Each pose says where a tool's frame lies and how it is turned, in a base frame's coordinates. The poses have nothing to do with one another.
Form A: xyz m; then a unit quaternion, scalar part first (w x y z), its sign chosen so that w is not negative.
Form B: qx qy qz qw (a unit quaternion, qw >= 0); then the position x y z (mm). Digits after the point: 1 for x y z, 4 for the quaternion.
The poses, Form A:
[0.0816, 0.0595, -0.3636, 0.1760, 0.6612, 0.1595, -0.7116]
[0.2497, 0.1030, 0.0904, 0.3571, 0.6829, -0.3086, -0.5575]
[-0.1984, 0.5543, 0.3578, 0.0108, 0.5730, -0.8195, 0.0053]
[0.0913, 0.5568, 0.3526, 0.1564, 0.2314, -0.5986, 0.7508]
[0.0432, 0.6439, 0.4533, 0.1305, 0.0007, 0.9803, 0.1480]
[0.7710, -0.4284, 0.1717, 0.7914, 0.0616, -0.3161, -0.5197]
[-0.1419, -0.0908, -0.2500, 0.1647, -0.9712, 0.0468, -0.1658]
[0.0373, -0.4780, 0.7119, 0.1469, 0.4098, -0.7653, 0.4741]
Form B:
[0.6612, 0.1595, -0.7116, 0.1760, 81.6, 59.5, -363.6]
[0.6829, -0.3086, -0.5575, 0.3571, 249.7, 103.0, 90.4]
[0.5730, -0.8195, 0.0053, 0.0108, -198.4, 554.3, 357.8]
[0.2314, -0.5986, 0.7508, 0.1564, 91.3, 556.8, 352.6]
[0.0007, 0.9803, 0.1480, 0.1305, 43.2, 643.9, 453.3]
[0.0616, -0.3161, -0.5197, 0.7914, 771.0, -428.4, 171.7]
[-0.9712, 0.0468, -0.1658, 0.1647, -141.9, -90.8, -250.0]
[0.4098, -0.7653, 0.4741, 0.1469, 37.3, -478.0, 711.9]

